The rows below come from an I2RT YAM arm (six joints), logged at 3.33 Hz.
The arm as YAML. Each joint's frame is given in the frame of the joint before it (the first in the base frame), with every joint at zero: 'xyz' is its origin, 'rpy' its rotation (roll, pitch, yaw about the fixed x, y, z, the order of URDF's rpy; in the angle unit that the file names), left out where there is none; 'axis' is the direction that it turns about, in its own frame. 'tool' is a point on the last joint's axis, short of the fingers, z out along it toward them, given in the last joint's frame.
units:
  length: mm
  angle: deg
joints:
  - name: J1
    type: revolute
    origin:
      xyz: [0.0, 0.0, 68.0]
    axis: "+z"
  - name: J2
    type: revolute
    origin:
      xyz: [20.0, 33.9, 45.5]
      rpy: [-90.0, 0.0, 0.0]
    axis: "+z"
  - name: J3
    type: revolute
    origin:
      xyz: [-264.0, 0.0, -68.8]
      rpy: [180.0, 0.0, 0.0]
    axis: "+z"
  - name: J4
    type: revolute
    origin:
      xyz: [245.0, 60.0, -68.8]
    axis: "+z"
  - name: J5
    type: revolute
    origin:
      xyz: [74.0, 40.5, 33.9]
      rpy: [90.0, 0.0, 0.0]
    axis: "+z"
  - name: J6
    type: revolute
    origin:
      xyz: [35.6, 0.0, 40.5]
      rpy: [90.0, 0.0, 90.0]
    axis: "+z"
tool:
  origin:
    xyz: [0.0, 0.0, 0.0]
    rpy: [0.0, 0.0, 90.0]
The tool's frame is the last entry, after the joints.
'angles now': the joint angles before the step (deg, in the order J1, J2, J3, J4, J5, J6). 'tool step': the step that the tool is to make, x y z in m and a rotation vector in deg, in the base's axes. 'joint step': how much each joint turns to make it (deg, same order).
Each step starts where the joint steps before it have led.
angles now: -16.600, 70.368, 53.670, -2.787, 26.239, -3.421
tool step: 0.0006, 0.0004, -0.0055, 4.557, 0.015, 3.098
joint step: -0.446, 0.273, 0.044, -2.350, -4.860, 3.079
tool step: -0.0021, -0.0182, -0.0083, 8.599, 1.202, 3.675
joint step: -4.889, 1.656, 1.345, -4.695, -10.988, 3.587
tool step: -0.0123, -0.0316, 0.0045, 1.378, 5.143, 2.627
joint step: -7.717, 1.497, 3.868, -6.983, -8.524, -5.968
